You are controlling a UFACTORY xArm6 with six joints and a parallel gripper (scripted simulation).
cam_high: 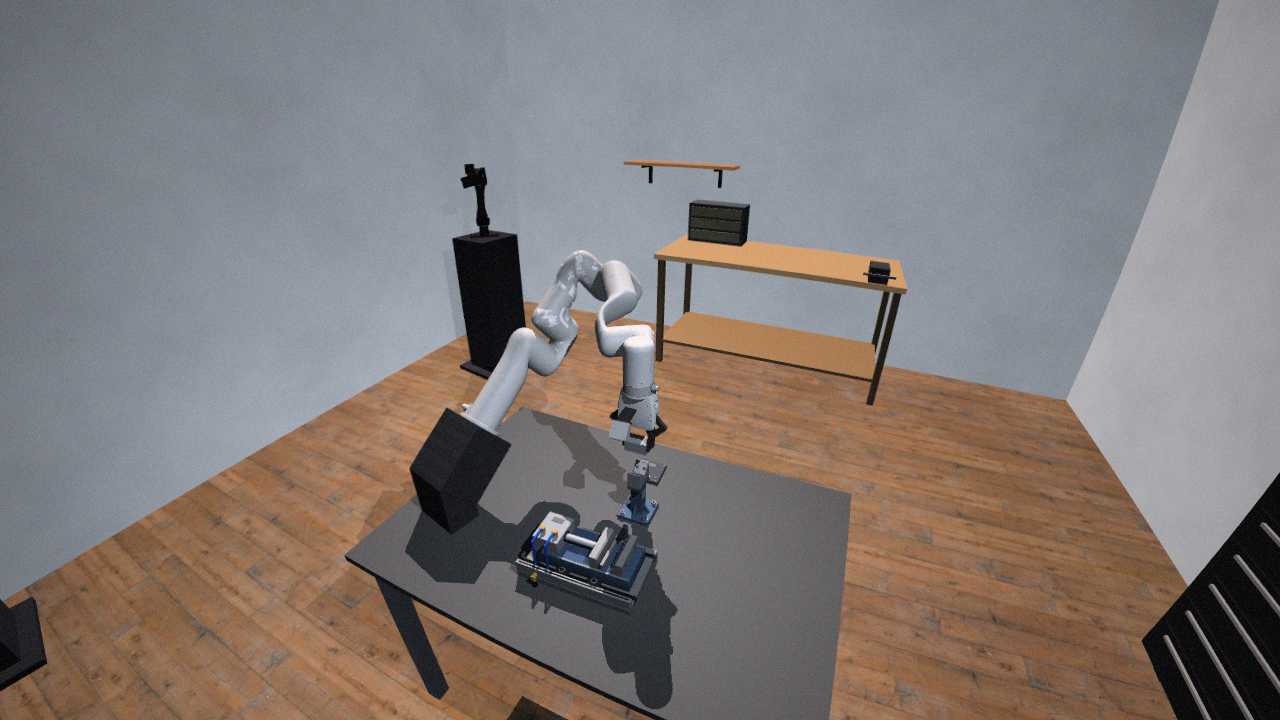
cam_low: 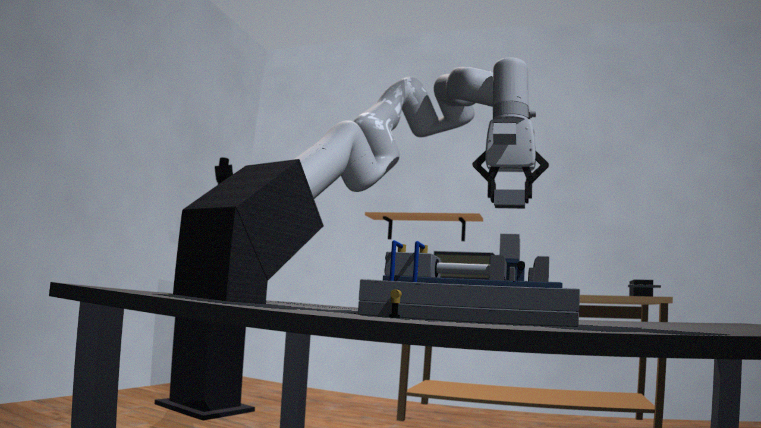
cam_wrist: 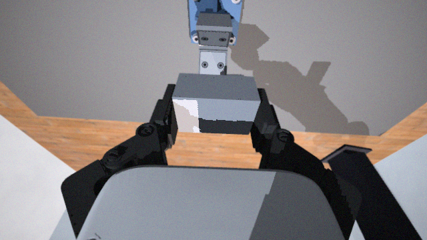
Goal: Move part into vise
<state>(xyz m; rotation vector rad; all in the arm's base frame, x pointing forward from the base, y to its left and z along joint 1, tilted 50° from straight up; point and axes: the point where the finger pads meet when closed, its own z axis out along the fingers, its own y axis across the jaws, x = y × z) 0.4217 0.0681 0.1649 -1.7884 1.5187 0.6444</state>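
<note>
The moving jaw lies 40 mm ahead of my hand, 220 mm to the right of it and 170 mm below it. Round my hand: work stop: 60 mm ahead, 170 mm to the right, 160 mm below; then part: 20 mm below; then fixed jaw: 100 mm ahead, 210 mm to the right, 170 mm below.
</note>
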